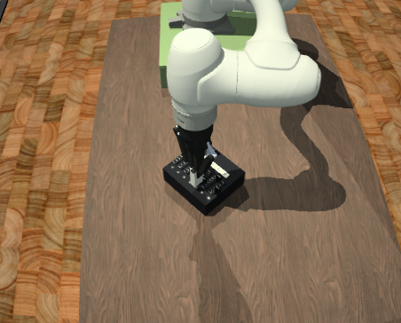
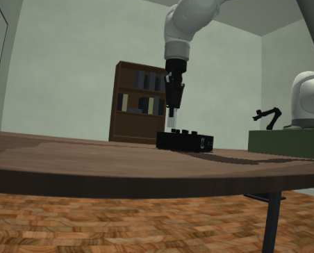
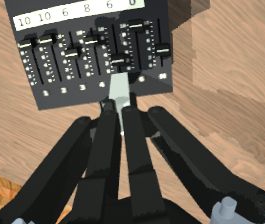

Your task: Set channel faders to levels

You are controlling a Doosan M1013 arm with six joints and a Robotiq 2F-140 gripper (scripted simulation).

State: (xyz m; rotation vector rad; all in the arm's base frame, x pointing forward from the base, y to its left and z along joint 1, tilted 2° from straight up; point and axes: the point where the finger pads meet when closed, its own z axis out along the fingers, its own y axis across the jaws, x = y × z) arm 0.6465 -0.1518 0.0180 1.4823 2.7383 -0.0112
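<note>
Now: hand 2 cm short of the master fader, 5 cm to the right of it and 4 cm above it.
</note>
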